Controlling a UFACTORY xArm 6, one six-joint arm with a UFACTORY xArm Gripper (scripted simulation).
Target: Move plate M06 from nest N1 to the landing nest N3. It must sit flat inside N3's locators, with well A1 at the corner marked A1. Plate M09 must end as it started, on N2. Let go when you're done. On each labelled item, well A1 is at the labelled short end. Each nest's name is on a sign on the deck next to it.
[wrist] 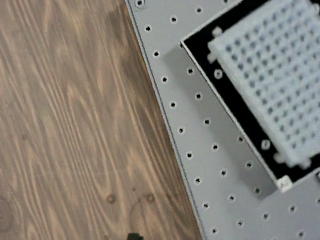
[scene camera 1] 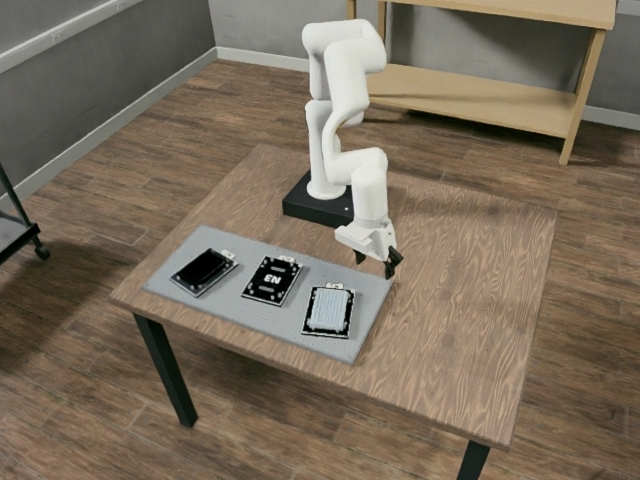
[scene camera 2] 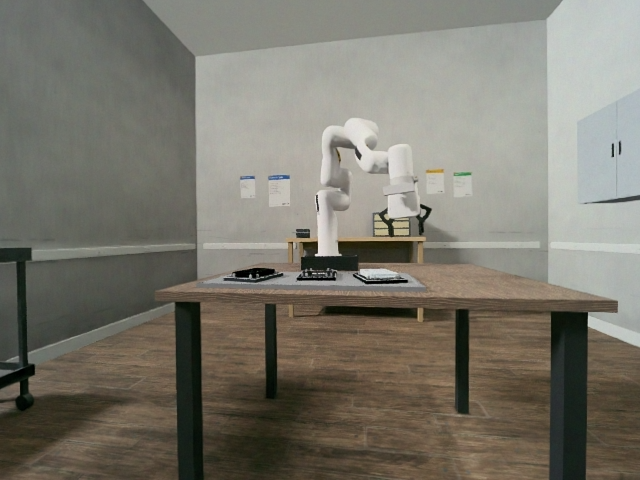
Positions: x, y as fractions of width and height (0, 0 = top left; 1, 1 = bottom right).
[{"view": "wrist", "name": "white well plate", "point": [0.83, 0.24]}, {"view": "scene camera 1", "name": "my gripper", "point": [0.59, 0.56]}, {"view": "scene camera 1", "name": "white well plate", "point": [0.51, 0.64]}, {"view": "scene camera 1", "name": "black plate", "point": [0.32, 0.56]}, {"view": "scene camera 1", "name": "nest N3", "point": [0.45, 0.59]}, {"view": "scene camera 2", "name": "my gripper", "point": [0.64, 0.49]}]
